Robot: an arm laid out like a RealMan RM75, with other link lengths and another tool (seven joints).
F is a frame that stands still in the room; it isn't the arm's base.
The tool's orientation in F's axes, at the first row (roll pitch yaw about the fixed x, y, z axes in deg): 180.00 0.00 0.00
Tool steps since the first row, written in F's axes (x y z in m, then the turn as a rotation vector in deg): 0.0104 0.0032 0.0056 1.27 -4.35 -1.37; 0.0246 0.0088 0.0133 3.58 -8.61 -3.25; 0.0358 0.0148 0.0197 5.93 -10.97 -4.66; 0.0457 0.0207 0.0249 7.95 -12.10 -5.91; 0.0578 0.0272 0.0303 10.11 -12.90 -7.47; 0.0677 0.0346 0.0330 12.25 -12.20 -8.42; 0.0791 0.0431 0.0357 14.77 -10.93 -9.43
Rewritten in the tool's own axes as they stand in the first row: 0.0104 -0.0032 -0.0056 1.27 4.35 1.37; 0.0246 -0.0088 -0.0133 3.58 8.61 3.25; 0.0358 -0.0148 -0.0197 5.93 10.97 4.66; 0.0457 -0.0207 -0.0249 7.95 12.10 5.91; 0.0578 -0.0272 -0.0303 10.11 12.90 7.47; 0.0677 -0.0346 -0.0330 12.25 12.20 8.42; 0.0791 -0.0431 -0.0357 14.77 10.93 9.43
